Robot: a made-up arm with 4 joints.
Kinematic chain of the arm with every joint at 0, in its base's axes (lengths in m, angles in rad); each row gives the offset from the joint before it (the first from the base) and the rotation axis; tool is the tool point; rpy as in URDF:
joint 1: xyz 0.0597 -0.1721 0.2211 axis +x
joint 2: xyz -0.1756 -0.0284 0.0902 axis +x
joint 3: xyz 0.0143 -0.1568 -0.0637 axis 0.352 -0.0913 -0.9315
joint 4: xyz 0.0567 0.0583 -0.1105 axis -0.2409 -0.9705 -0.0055
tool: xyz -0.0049 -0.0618 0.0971 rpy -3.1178 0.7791 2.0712
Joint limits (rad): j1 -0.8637..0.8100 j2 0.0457..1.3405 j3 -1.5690..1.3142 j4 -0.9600..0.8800
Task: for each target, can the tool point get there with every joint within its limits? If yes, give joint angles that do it. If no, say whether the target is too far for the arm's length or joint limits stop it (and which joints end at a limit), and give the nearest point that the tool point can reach.
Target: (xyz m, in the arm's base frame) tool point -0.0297 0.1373 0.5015
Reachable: no: joint limits stop it (at a limit: joint 1, joint 2, joint 3, joint 4) | nearest point -0.0503 -0.0793 0.2929 | short by 0.301 m
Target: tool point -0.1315 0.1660 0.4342
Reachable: no: joint limits stop it (at a limit: joint 2, joint 3, joint 4) | nearest point -0.0503 -0.0728 0.2837 | short by 0.294 m
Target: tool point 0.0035 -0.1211 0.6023
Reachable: no: joint limits stop it (at a limit: joint 1, joint 2) | nearest point -0.0453 -0.3022 0.3790 | short by 0.292 m
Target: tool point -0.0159 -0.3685 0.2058
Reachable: yes | joints -0.0580 0.1588 0.1901 -0.4103
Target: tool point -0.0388 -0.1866 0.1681
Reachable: yes | joints -0.2024 0.9096 -1.0785 -0.4438
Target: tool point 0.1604 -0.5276 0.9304
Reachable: no: too far | nearest point -0.0291 -0.3862 0.3932 | short by 0.587 m
